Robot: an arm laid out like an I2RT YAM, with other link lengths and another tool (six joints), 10 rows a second.
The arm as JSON. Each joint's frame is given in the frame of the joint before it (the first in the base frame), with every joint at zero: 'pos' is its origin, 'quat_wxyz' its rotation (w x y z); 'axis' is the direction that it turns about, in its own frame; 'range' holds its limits. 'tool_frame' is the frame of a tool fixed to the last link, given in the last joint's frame.
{
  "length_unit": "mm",
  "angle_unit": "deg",
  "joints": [
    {
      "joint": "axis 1",
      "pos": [
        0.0,
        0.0,
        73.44
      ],
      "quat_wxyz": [
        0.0,
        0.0,
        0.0,
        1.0
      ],
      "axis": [
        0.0,
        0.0,
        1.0
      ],
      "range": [
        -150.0,
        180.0
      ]
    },
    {
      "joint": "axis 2",
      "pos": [
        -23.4,
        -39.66,
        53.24
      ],
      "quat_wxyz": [
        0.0,
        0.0,
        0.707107,
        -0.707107
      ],
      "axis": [
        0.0,
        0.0,
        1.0
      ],
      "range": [
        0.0,
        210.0
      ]
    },
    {
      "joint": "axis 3",
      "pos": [
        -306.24,
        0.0,
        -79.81
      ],
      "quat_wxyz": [
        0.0,
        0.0,
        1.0,
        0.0
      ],
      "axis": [
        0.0,
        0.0,
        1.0
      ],
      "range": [
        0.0,
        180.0
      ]
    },
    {
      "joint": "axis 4",
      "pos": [
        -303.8,
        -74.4,
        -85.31
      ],
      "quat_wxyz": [
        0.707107,
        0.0,
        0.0,
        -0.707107
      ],
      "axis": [
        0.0,
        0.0,
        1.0
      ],
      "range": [
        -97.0,
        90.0
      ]
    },
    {
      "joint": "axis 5",
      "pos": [
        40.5,
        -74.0,
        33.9
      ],
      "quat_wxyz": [
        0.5,
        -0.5,
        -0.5,
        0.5
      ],
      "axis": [
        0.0,
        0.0,
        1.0
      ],
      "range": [
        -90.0,
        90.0
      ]
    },
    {
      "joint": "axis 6",
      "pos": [
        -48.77,
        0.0,
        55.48
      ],
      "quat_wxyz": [
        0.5,
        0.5,
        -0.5,
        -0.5
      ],
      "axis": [
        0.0,
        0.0,
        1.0
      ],
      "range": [
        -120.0,
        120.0
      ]
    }
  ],
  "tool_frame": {
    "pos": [
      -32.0,
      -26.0,
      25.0
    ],
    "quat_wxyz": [
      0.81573,
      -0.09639,
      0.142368,
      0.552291
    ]
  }
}
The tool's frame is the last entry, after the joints.
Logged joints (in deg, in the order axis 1, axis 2, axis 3, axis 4, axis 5, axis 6), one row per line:
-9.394 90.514 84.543 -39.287 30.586 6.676
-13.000 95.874 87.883 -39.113 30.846 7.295
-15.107 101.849 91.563 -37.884 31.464 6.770
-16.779 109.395 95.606 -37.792 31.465 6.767
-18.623 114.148 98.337 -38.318 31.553 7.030
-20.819 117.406 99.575 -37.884 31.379 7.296
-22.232 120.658 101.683 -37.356 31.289 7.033
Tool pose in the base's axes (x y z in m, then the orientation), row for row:
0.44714 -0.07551 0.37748 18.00 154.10 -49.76
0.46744 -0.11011 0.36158 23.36 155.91 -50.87
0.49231 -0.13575 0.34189 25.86 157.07 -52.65
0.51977 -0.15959 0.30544 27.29 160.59 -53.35
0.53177 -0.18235 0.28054 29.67 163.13 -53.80
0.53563 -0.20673 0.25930 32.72 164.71 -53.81
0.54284 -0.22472 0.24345 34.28 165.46 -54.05
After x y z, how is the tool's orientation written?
As a rotation vector, in degrees.
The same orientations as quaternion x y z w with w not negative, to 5 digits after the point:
0.10925 0.93532 -0.30202 0.14840
0.13991 0.93381 -0.30468 0.12486
0.15334 0.93138 -0.31220 0.10743
0.15876 0.93426 -0.31037 0.07492
0.17000 0.93468 -0.30825 0.04958
0.18546 0.93358 -0.30499 0.03194
0.19318 0.93241 -0.30459 0.02262

